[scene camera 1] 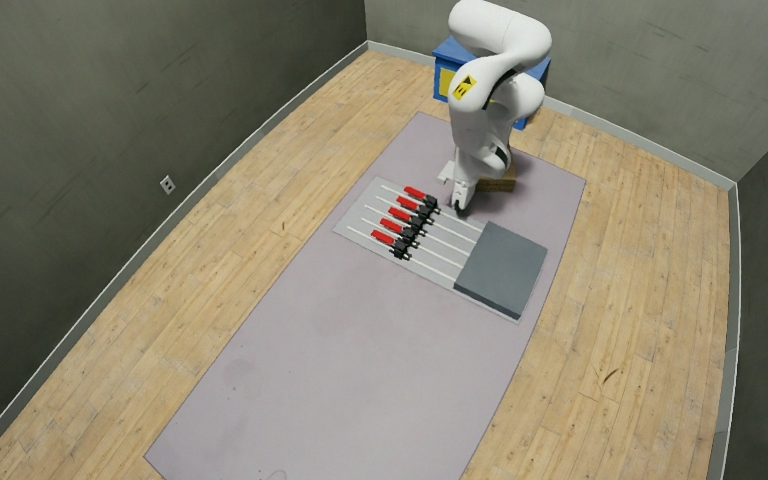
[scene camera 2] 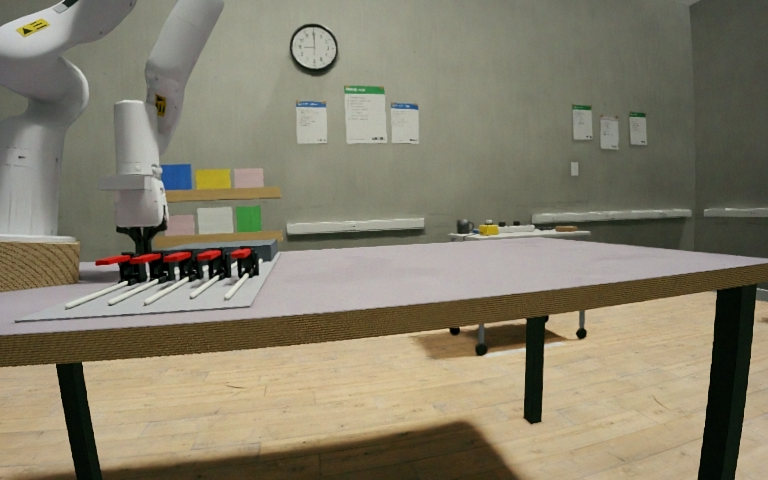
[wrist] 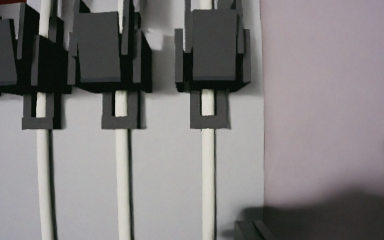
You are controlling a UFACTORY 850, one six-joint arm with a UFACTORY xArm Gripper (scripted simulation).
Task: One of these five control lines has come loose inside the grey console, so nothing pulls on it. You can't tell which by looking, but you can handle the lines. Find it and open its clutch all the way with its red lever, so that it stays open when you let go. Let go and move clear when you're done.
The pictures show: my gripper and a clutch.
